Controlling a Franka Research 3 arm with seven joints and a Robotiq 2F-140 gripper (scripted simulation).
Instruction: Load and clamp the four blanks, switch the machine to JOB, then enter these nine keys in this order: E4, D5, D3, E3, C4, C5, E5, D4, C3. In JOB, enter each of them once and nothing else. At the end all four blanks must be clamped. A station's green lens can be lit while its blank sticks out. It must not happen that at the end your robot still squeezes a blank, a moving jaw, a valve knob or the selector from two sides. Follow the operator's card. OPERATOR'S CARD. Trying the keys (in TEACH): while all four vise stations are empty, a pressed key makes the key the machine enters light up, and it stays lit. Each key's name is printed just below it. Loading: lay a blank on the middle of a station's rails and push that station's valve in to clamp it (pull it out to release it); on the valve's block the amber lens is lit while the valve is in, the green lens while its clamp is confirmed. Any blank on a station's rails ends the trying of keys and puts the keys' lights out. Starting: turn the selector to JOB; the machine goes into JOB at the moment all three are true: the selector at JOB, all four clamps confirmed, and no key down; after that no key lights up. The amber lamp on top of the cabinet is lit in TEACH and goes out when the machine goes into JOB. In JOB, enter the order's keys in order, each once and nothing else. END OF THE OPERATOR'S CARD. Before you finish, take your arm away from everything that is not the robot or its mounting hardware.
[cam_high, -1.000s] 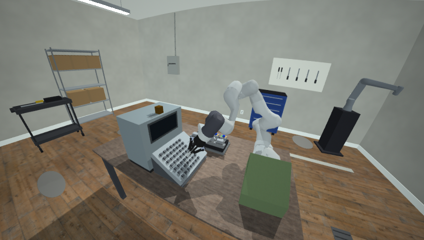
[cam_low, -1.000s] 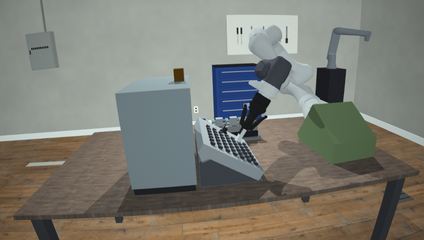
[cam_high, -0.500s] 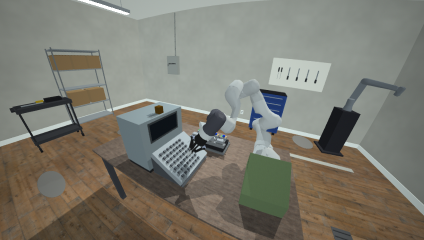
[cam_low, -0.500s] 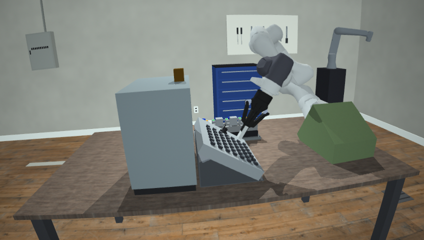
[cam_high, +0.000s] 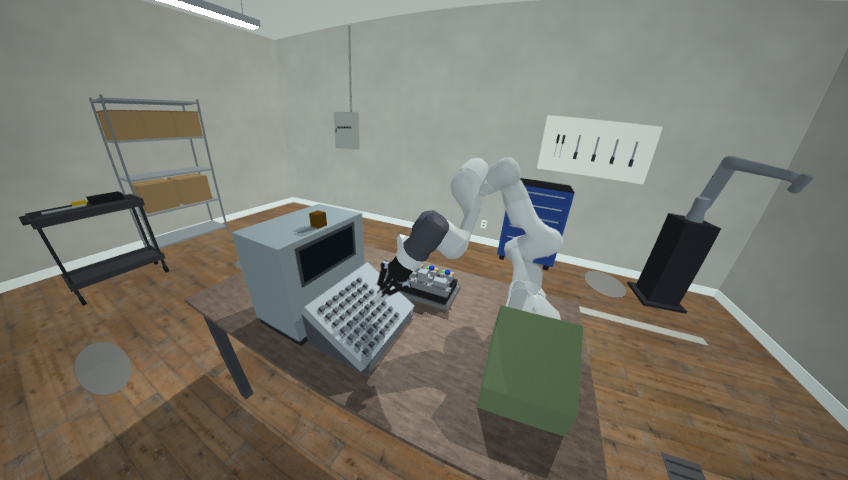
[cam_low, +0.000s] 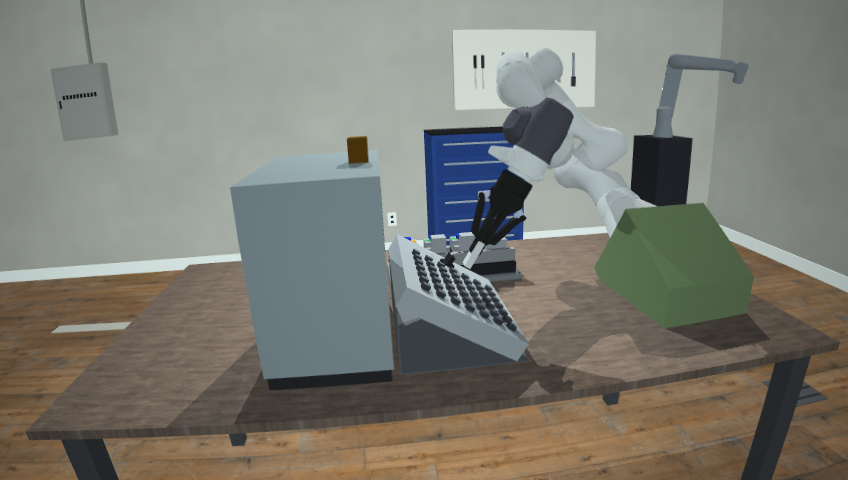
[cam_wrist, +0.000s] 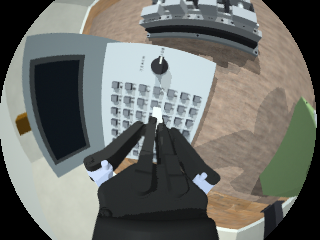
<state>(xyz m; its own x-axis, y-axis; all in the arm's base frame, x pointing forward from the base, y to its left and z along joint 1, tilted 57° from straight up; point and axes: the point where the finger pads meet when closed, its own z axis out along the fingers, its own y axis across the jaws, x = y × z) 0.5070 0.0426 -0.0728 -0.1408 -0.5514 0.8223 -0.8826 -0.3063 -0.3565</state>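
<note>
Right now my hand is 5 cm short of the key D3, 9 cm to the right of it and 6 cm above it. Also, from my hand: black selector knob 3 cm ahead, 11 cm to the right, 5 cm below; sloped keypad 7 cm ahead, 9 cm below.
</note>
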